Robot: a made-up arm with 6 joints. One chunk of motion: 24 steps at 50 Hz.
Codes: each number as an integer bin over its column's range. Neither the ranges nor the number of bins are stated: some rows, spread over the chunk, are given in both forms.
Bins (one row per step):
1: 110 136 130 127 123 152
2: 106 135 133 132 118 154
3: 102 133 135 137 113 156
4: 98 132 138 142 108 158
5: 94 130 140 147 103 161
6: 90 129 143 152 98 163
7: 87 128 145 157 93 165
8: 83 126 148 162 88 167
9: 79 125 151 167 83 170
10: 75 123 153 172 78 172
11: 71 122 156 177 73 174
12: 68 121 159 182 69 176
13: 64 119 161 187 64 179
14: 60 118 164 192 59 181
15: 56 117 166 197 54 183
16: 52 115 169 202 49 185
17: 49 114 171 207 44 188
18: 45 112 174 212 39 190
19: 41 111 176 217 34 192
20: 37 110 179 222 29 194
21: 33 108 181 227 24 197
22: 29 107 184 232 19 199
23: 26 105 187 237 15 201
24: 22 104 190 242 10 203
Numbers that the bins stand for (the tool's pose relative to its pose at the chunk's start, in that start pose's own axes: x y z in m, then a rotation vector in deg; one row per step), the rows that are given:
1: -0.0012 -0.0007 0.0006 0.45 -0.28 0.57
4: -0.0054 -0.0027 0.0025 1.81 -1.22 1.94
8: -0.0107 -0.0058 0.0048 3.61 -2.48 3.98
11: -0.0149 -0.0078 0.0067 4.96 -3.42 5.58
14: -0.0188 -0.0098 0.0086 6.32 -4.30 7.17
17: -0.0227 -0.0119 0.0102 7.67 -5.24 8.76
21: -0.0284 -0.0149 0.0126 9.47 -6.49 10.81
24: -0.0322 -0.0170 0.0147 10.83 -7.37 12.17
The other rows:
2: -0.0026 -0.0012 0.0013 0.91 -0.60 1.03
3: -0.0040 -0.0022 0.0018 1.36 -0.91 1.48
5: -0.0068 -0.0037 0.0029 2.26 -1.54 2.62
6: -0.0082 -0.0042 0.0036 2.71 -1.85 3.07
7: -0.0093 -0.0047 0.0041 3.16 -2.16 3.53
9: -0.0121 -0.0063 0.0055 4.06 -2.79 4.67
10: -0.0135 -0.0073 0.0060 4.51 -3.11 5.12
12: -0.0160 -0.0083 0.0074 5.42 -3.67 6.03
13: -0.0174 -0.0093 0.0079 5.87 -3.98 6.71
15: -0.0202 -0.0104 0.0091 6.77 -4.61 7.62
16: -0.0216 -0.0114 0.0098 7.22 -4.93 8.08
18: -0.0241 -0.0129 0.0109 8.12 -5.55 9.22
19: -0.0255 -0.0134 0.0114 8.57 -5.87 9.67
20: -0.0269 -0.0139 0.0121 9.02 -6.18 10.13
22: -0.0298 -0.0155 0.0133 9.93 -6.81 11.26
23: -0.0308 -0.0165 0.0140 10.38 -7.06 11.72

